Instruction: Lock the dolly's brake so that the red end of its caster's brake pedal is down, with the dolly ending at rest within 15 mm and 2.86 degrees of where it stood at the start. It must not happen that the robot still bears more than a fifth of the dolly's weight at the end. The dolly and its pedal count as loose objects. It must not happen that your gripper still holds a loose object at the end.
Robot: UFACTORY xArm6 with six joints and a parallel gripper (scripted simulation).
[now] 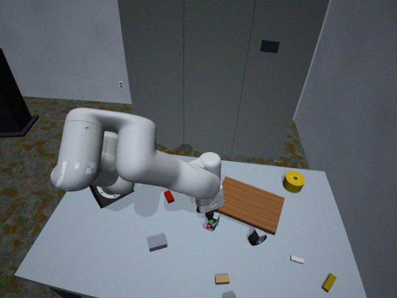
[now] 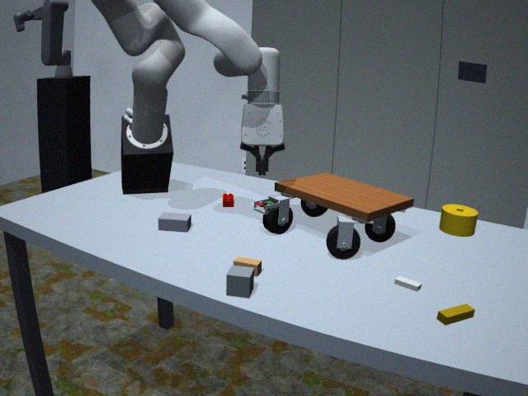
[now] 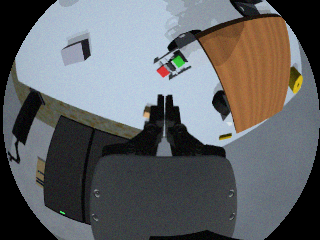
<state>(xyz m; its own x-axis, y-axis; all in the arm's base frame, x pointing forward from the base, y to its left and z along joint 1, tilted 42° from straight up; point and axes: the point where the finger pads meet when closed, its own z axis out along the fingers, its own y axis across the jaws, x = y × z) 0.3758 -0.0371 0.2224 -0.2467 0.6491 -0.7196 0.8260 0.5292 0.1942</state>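
Now: the brake pedal 1 cm ahead of my hand, 1 cm to the left of it and 10 cm below it. From my hand the other things lie so: grey block (22 cm behind, 3 cm to the right, 17 cm below); tan block (4 cm ahead, 20 cm to the right, 17 cm below); red brick (17 cm behind, 23 cm to the left, 17 cm below).
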